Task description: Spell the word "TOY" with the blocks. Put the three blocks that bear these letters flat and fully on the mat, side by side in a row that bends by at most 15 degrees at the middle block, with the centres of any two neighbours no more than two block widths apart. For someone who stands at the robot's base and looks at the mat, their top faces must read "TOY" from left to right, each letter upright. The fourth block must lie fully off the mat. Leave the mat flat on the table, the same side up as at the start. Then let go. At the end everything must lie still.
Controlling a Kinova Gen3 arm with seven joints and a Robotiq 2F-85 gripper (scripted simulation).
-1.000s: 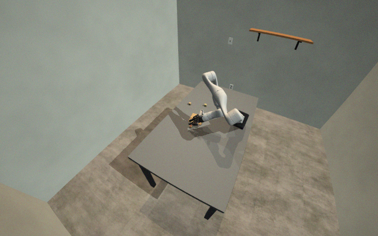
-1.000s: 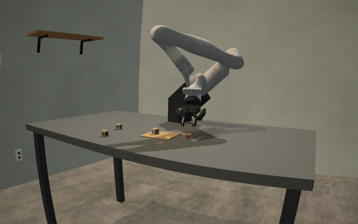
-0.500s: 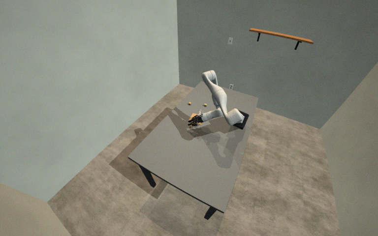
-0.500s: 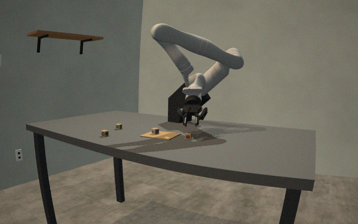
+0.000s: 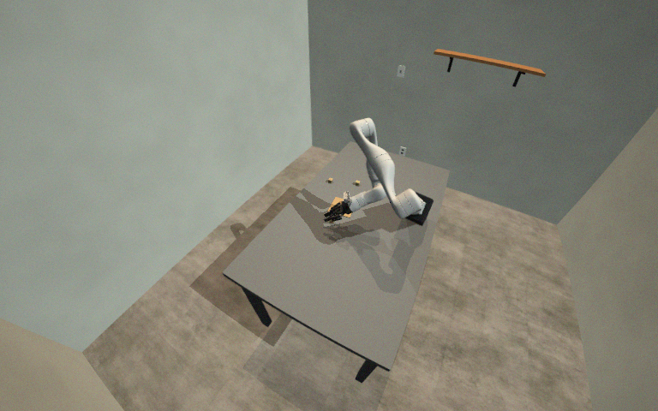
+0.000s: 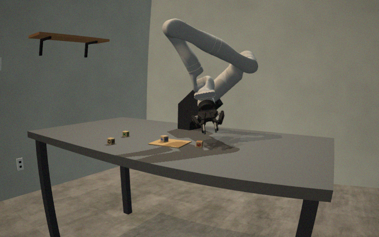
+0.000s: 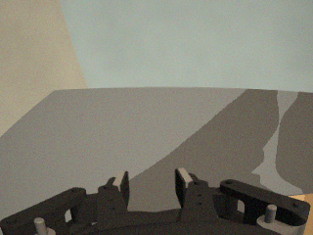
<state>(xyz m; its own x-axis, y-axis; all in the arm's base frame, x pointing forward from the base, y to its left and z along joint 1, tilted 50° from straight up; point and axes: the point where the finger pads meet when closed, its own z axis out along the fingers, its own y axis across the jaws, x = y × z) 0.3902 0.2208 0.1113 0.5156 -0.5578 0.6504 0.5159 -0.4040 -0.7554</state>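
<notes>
Right now my hand is 10 mm short of the tan mat, 180 mm to the left of it and 80 mm above it. Also, from my hand: block 50 mm to the right, 70 mm below.
</notes>
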